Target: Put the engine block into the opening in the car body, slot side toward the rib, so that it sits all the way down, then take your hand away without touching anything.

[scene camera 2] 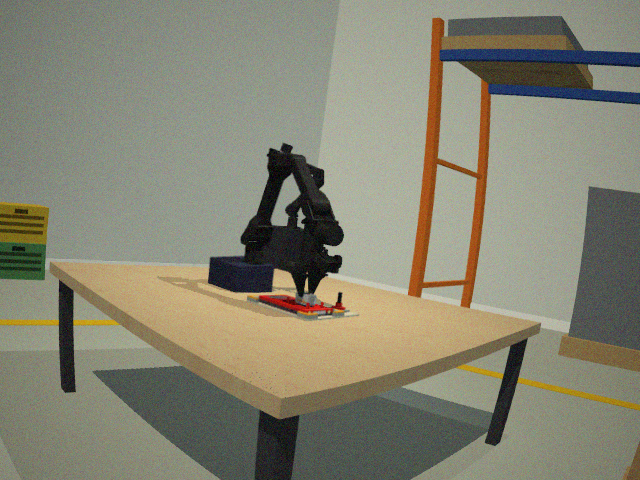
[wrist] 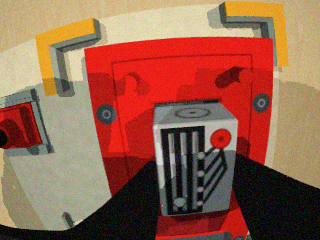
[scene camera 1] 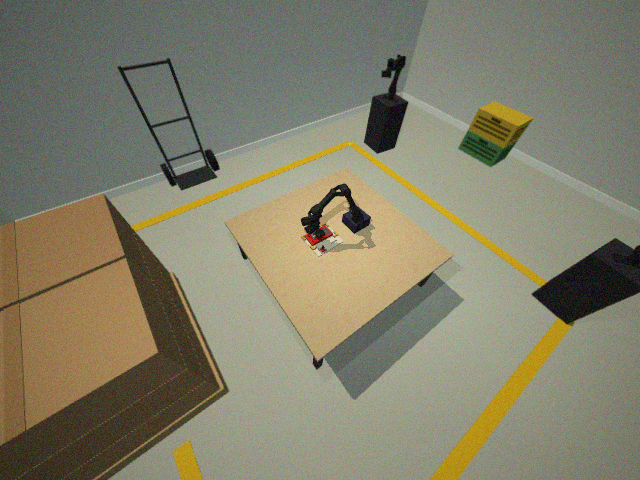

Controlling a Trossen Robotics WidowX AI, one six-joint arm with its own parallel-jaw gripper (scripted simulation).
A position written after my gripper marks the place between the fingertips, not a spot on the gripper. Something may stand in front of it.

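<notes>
My gripper (scene camera 2: 305, 296), which you get in the wrist view as well (wrist: 194, 166), is holding a grey engine block (wrist: 195, 145). There's a red car body (scene camera 2: 286, 303) here too, and the wrist view also shows the red car body (wrist: 128, 81).
</notes>
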